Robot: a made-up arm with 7 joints.
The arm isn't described. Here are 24 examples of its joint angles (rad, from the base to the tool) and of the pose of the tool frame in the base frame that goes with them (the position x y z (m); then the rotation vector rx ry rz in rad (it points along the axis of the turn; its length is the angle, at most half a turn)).
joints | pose
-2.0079 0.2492 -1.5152 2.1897 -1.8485 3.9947 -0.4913 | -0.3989 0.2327 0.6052 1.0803 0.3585 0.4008
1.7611 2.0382 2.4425 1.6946 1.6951 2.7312 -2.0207 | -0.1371 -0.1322 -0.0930 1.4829 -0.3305 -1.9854
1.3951 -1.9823 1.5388 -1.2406 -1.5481 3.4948 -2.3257 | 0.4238 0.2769 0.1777 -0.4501 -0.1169 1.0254
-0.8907 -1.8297 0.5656 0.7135 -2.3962 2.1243 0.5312 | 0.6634 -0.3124 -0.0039 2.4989 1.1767 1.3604
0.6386 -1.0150 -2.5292 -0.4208 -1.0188 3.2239 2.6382 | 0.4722 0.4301 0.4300 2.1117 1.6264 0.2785
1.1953 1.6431 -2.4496 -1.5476 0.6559 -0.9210 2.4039 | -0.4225 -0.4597 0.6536 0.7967 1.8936 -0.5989
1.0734 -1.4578 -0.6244 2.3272 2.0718 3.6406 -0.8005 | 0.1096 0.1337 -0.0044 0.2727 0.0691 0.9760
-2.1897 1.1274 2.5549 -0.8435 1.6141 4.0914 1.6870 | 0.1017 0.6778 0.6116 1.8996 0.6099 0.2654
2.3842 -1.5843 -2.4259 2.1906 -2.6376 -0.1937 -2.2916 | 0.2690 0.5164 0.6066 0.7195 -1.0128 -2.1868
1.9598 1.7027 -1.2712 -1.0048 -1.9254 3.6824 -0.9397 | -0.1097 -0.5009 0.1778 -0.0106 0.3524 0.1317
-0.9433 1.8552 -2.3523 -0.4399 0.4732 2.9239 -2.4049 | -0.3266 0.5856 0.1303 1.2627 1.0814 2.3343
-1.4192 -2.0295 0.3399 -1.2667 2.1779 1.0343 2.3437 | -0.0261 -0.8317 0.3681 0.4206 0.1515 0.0457
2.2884 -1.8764 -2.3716 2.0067 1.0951 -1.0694 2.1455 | 0.2685 0.3838 0.4530 1.3930 -2.4793 0.2628
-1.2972 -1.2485 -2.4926 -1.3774 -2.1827 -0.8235 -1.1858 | 0.3497 -0.3547 -0.0759 -0.7842 -0.4150 -0.5286
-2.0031 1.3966 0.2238 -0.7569 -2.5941 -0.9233 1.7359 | 0.2617 0.6718 -0.1124 1.5665 -0.1639 -0.9568
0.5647 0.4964 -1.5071 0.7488 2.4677 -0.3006 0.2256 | 0.0909 -0.4906 1.1163 -0.7914 -0.7462 -1.0925
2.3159 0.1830 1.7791 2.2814 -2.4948 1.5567 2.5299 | 0.0341 -0.4387 0.2791 1.1048 -2.0285 0.2955
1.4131 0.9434 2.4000 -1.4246 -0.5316 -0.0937 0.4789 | 0.3924 -0.1359 0.8857 0.2185 -0.8805 0.8051
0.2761 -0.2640 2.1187 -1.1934 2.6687 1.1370 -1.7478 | 0.4133 -0.3818 0.9361 1.2395 1.1312 -0.1856
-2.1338 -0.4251 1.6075 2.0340 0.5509 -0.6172 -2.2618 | 0.3789 -0.2076 0.3210 -0.9267 -1.5593 -0.8284
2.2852 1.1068 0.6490 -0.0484 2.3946 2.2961 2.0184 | 0.3544 -0.5760 0.6794 -0.1808 0.4774 -1.9795
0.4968 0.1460 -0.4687 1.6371 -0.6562 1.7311 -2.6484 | 0.4385 0.0001 0.9197 -0.1562 1.3652 0.0083
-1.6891 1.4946 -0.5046 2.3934 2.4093 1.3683 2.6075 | -0.1190 -0.0883 0.5272 0.6236 -0.5128 0.3849
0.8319 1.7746 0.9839 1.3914 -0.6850 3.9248 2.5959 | -0.5159 -0.2569 0.4209 -0.7104 2.9302 -0.7635
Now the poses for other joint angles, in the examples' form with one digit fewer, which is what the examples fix.
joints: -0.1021 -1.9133 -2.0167 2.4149 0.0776 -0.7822 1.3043
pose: -0.050 -0.321 0.454 -1.568 -1.536 -0.903
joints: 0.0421 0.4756 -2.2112 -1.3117 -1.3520 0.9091 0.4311
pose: 0.224 0.321 0.812 -1.281 -0.193 0.161
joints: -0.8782 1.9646 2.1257 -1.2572 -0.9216 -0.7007 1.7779
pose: -0.732 0.176 0.393 -1.661 -0.228 -1.154
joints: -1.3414 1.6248 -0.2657 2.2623 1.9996 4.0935 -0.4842
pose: 0.058 0.175 0.592 -2.106 -1.740 0.208
